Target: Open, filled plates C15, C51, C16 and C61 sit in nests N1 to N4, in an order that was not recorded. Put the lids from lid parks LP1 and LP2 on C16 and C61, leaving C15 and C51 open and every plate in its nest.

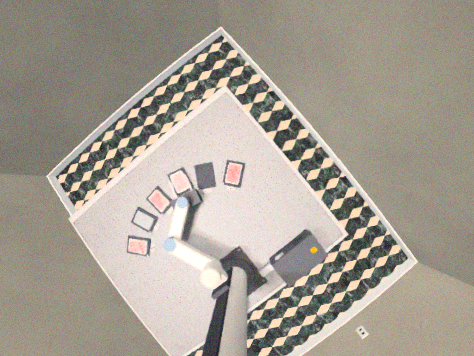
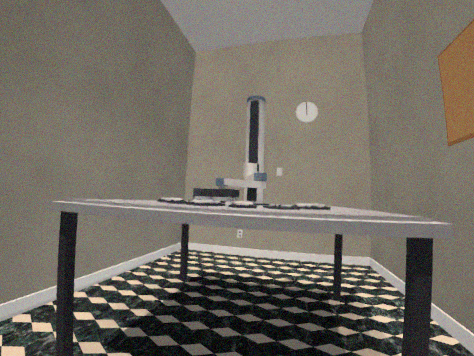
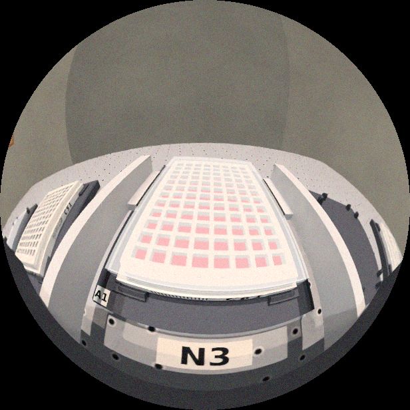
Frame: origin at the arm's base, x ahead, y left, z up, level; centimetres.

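Seen in the pictures: gripper, fingertip midpoint: (image 1: 177, 178) (image 2: 203, 198); arm's base, link origin: (image 1: 235, 276).
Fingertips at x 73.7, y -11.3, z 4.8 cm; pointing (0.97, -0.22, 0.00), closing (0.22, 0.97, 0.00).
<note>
Offsets run from my fingertips to a thing's top centre. "spot": to the spot under its first point. Level surfaces: height alone.
My gripper (image 1: 181, 185) (image 2: 211, 199) (image 3: 212, 167) is shut on a clear lid (image 3: 207, 281), which lies squarely over the filled plate (image 3: 201, 230) in nest N3 (image 3: 204, 356). Lid and plate look in contact, though a small gap cannot be ruled out. That plate's label is mostly hidden. Plate C51 @(dy +19.3, dx -3.3, dz -0.9 cm) (image 1: 159, 199) (image 3: 50, 227) sits open in the nest to the left. Two more filled plates sit at the ends of the arc, one at the left (image 1: 138, 245) and one at the right (image 1: 234, 173); their labels are unreadable. A pale lid @(dy +36.4, dx -6.7, dz -1.7 cm) (image 1: 144, 219) lies in one lid park.
An empty dark lid park @(dy -14.8, dx -9.7, dz -1.5 cm) (image 1: 205, 175) (image 3: 345, 242) stands directly right of N3. The stations form an arc on the speckled table @(dz -3.5 cm) (image 1: 240, 125). A dark grey box @(spot: dy -27.9, dx -84.8, dz +8.0 cm) (image 1: 298, 260) with a yellow spot is at the table's edge, near the arm's base (image 1: 250, 275).
</note>
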